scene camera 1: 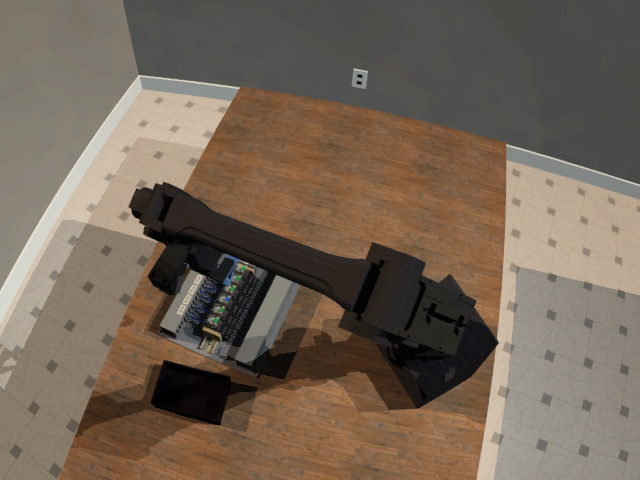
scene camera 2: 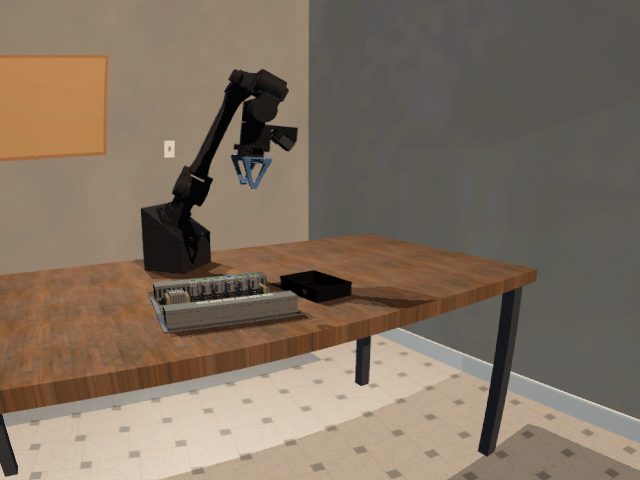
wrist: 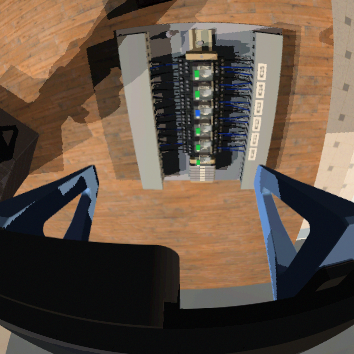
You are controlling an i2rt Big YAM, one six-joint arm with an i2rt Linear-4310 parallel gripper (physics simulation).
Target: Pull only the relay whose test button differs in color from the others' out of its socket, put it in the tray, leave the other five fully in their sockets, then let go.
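Places are measured from the arm's base along level axes (x ahead, y left, z up), in metres.
Pixels of known places: gripper, fingertip midpoint: (scene camera 1: 208, 274) (scene camera 2: 248, 186) (wrist: 175, 173); arm's base at its link origin: (scene camera 2: 173, 220).
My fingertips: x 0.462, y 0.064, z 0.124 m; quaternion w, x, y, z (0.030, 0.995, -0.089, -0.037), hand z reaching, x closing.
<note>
For each thing: its top centre in the pictures, then the offset to it from my fingertips. Level surfaces: height alone.
- relay with the blue test button, top centre: (wrist: 202, 112) (scene camera 1: 224, 297) (scene camera 2: 229, 277) 0.014 m ahead, 0.060 m right, 0.210 m down
- neighbouring relay at its top centre: (wrist: 202, 93) (scene camera 1: 218, 308) (scene camera 2: 241, 275) 0.018 m ahead, 0.030 m right, 0.210 m down
- end relay at its top centre: (wrist: 202, 73) (scene camera 1: 213, 319) (scene camera 2: 253, 274) 0.022 m ahead, 0.000 m left, 0.210 m down
- black tray at its top centre: (scene camera 1: 189, 390) (scene camera 2: 315, 279) 0.026 m ahead, 0.173 m left, 0.244 m down
- tan end clamp at its top centre: (wrist: 201, 56) (scene camera 1: 211, 331) 0.024 m ahead, 0.019 m left, 0.239 m down
- wooden table at its surface level: 0.279 m down
The relay with the blue test button (scene camera 1: 227, 299) (scene camera 2: 229, 277) (wrist: 198, 113) sits in the row on the panel, third from the tray end. The other five relays show green buttons, such as the neighbouring relay (wrist: 204, 93) and the end relay (wrist: 204, 73). All six stand in line in their sockets. The black tray (scene camera 1: 225, 400) (scene camera 2: 297, 290) stands beside the panel's end; its inside is dark and no relay shows in it. My gripper (scene camera 2: 248, 184) (wrist: 175, 173) is wide open and empty, high above the panel. In the first scene view the arm hides most of it.
Grey wire ducts (scene camera 1: 268, 320) (scene camera 2: 232, 310) (wrist: 137, 100) run along both sides of the relay row, with blue wires between. A tan end clamp (wrist: 201, 56) and terminal blocks (wrist: 202, 173) close the row. The arm's dark base (scene camera 1: 454, 356) (scene camera 2: 175, 242) stands on the wooden table (scene camera 1: 361, 155) (scene camera 2: 413, 263).
</note>
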